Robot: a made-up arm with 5 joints.
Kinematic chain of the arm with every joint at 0, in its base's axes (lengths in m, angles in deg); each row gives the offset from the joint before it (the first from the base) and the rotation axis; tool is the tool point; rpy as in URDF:
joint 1: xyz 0 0 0.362 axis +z
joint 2: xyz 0 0 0 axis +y
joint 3: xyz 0.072 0 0.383 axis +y
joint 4: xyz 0.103 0 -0.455 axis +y
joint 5: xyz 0.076 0 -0.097 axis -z
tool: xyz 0 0 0 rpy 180 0 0
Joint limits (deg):
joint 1: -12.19..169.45
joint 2: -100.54..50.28
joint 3: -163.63..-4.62
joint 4: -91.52..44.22
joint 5: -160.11..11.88
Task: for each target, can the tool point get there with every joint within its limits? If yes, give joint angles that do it. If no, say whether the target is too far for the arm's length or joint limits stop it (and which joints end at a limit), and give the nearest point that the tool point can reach.
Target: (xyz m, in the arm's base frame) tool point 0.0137 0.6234 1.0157
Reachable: yes | joints 88.74 5.04 -108.47 15.39 -106.26
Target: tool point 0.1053 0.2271 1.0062
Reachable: yes | joints 65.12 -47.80 -62.70 19.42 -24.52
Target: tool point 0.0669 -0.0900 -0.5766
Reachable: no: joint limits stop it (at a limit: joint 1, joint 2) | nearest point 0.2052 -0.0443 -0.0237 | short by 0.572 m
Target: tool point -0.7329 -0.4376 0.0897
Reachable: no: joint limits stop it (at a limit: joint 2, joint 3) | nearest point -0.7326 -0.4374 0.1832 | short by 0.094 m
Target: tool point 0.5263 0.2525 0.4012
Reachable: yes | joints 25.63 17.43 -43.45 -54.51 -57.38
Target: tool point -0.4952 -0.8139 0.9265
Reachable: no: too far | nearest point -0.4380 -0.7199 0.8613 | short by 0.128 m
